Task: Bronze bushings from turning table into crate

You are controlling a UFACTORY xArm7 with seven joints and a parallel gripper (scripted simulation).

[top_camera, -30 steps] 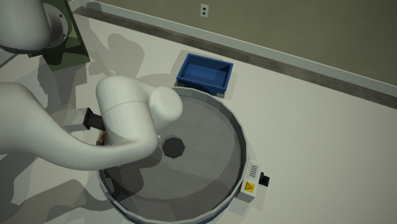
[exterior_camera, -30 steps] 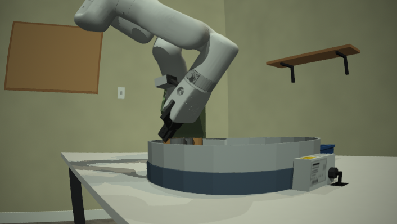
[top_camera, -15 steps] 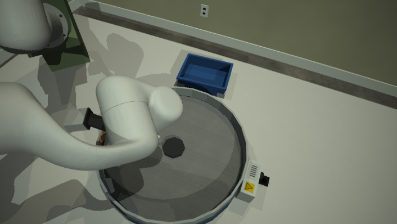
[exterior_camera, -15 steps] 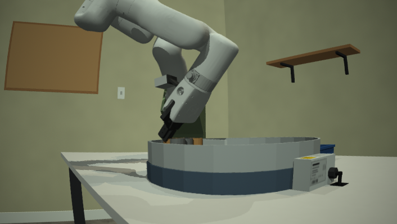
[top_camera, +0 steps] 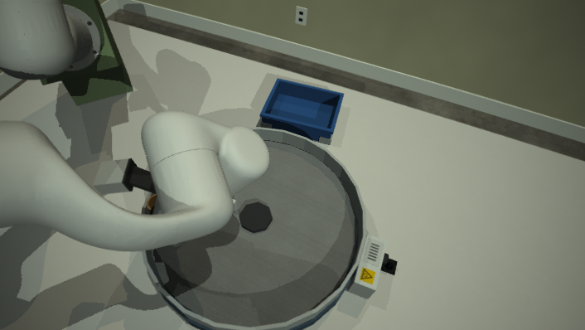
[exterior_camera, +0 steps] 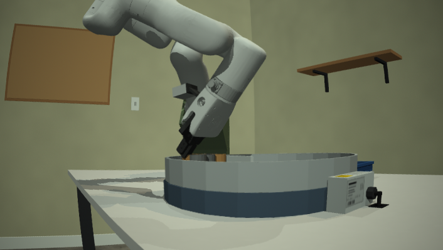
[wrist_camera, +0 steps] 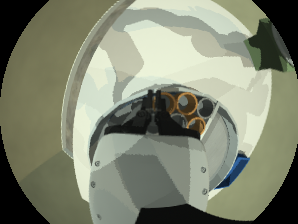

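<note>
Now: the blue crate 380 mm to the left of my hand, 290 mm ahead of it and 80 mm below it. Also, from my hand: round turning table 180 mm ahead, 50 mm below, 40 mm to the left.
</note>
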